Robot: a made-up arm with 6 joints. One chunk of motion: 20 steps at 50 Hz.
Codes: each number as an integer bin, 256 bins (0 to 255) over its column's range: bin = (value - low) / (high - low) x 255, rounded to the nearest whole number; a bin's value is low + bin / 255 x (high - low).
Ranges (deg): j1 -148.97..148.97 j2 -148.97..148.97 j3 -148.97..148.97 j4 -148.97..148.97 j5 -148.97..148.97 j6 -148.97..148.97
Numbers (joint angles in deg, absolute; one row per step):
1: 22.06 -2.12 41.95 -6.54 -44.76 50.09
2: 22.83 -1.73 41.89 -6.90 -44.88 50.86
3: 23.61 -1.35 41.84 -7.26 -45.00 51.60
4: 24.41 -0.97 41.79 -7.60 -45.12 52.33
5: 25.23 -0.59 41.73 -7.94 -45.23 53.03
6: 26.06 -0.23 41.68 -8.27 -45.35 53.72
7: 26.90 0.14 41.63 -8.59 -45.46 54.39
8: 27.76 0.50 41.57 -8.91 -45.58 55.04
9: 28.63 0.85 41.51 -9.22 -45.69 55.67
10: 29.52 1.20 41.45 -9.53 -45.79 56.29
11: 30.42 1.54 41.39 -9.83 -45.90 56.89
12: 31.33 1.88 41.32 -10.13 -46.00 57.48
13: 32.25 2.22 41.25 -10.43 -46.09 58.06
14: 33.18 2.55 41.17 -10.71 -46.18 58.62
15: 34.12 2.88 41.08 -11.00 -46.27 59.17
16: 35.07 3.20 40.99 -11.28 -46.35 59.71
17: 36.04 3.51 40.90 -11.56 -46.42 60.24
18: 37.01 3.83 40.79 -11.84 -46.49 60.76
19: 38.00 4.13 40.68 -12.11 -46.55 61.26
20: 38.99 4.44 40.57 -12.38 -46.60 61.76
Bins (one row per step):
1: 146 126 163 122 89 170
2: 147 126 163 122 89 171
3: 148 126 163 121 89 172
4: 148 127 163 121 89 172
5: 149 127 163 121 89 173
6: 150 127 163 120 89 173
7: 151 128 163 120 89 174
8: 151 128 163 120 88 175
9: 152 128 163 120 88 175
10: 153 129 163 119 88 176
11: 154 129 163 119 88 176
12: 154 129 163 119 88 177
13: 155 129 163 119 88 177
14: 156 130 163 118 88 178
15: 157 130 163 118 88 178
16: 158 130 163 118 88 179
17: 158 131 163 118 88 179
18: 159 131 162 117 88 180
19: 160 131 162 117 88 180
20: 161 131 162 117 88 180

